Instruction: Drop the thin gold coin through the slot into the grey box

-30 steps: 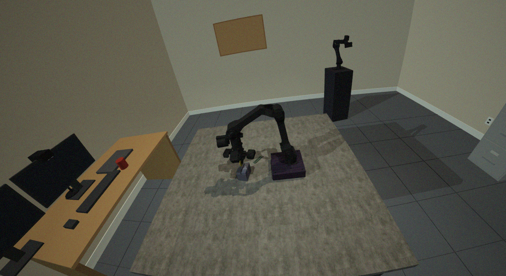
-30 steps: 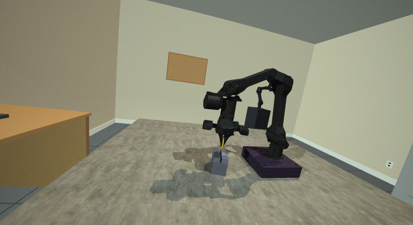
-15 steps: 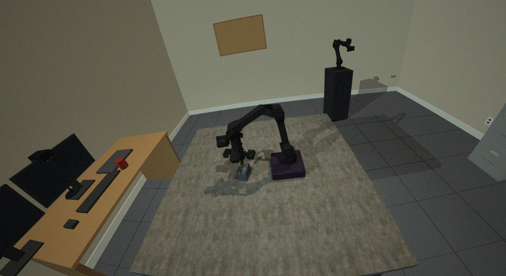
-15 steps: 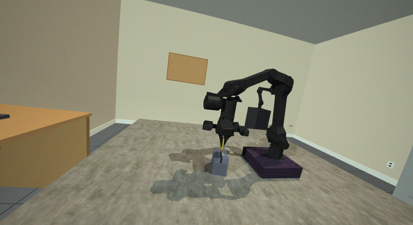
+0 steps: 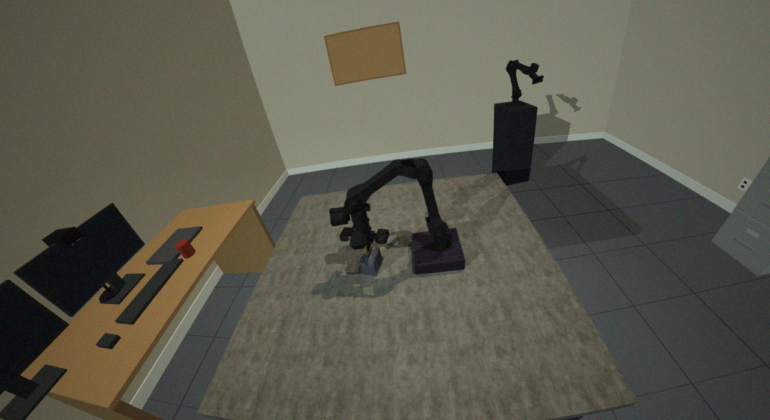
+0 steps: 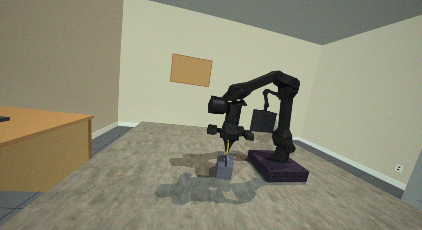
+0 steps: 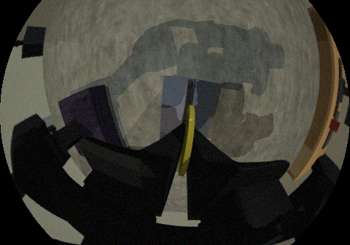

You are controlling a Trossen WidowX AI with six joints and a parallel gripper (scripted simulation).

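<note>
My gripper tip is 2 cm below the gold coin.
</note>
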